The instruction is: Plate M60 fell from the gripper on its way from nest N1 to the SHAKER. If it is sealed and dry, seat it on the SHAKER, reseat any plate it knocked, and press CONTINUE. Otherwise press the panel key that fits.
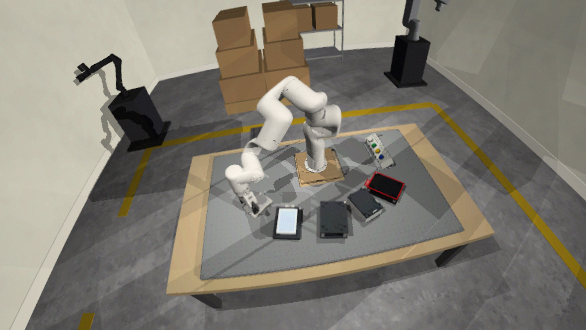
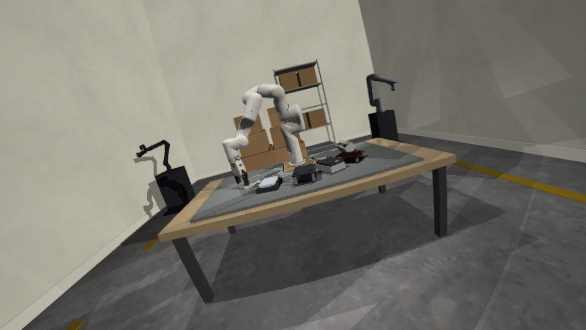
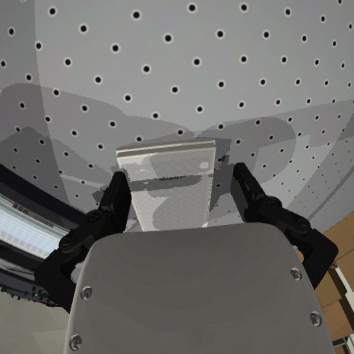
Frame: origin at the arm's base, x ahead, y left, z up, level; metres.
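Where they show: gripper, fingertip midpoint: (image 1: 250, 206) (image 2: 243, 184) (image 3: 179, 180); arm's base, link origin: (image 1: 315, 164) (image 2: 297, 163).
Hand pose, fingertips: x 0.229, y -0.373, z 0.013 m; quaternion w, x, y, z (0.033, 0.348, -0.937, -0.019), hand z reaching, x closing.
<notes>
Things, the pixels of their top centre, and the offset from my fingertips. "spot": a spot on its surface instead.
- key panel, top centre: (image 1: 379, 144) (image 2: 343, 141) dx -0.230, dy +0.747, dz +0.059 m
- dark unit, top centre: (image 3: 3, 284) (image 1: 333, 215) (image 2: 303, 167) dx +0.147, dy +0.382, dz +0.043 m
- grey unit with a dark top, surface spot: (image 1: 365, 203) spot: dx +0.110, dy +0.544, dz +0.030 m
- red-rimmed black unit, top centre: (image 1: 386, 184) (image 2: 348, 153) dx +0.017, dy +0.688, dz +0.021 m
A pale, partly see-through plate (image 1: 261, 204) (image 3: 175, 200) lies on the grey mat at the left of the table; a dark band of shadow crosses its top. No label can be read on it, and whether it is sealed or dry cannot be told. My gripper (image 1: 254, 206) (image 2: 243, 183) (image 3: 179, 180) is open, pointing down over the plate, with one finger beyond each long side and nothing gripped. The key panel (image 1: 378, 150) (image 2: 346, 146) with green, yellow and blue keys stands at the back right. Which unit is the SHAKER or N1 cannot be read.
A black unit with a lit, pale top (image 1: 287, 221) (image 2: 270, 183) (image 3: 30, 231) stands close beside the plate. Further right stand a dark unit (image 1: 334, 218) (image 2: 304, 173), a grey unit with a dark top (image 1: 365, 203) (image 2: 332, 165) and a red-rimmed black unit (image 1: 386, 186) (image 2: 351, 156).
</notes>
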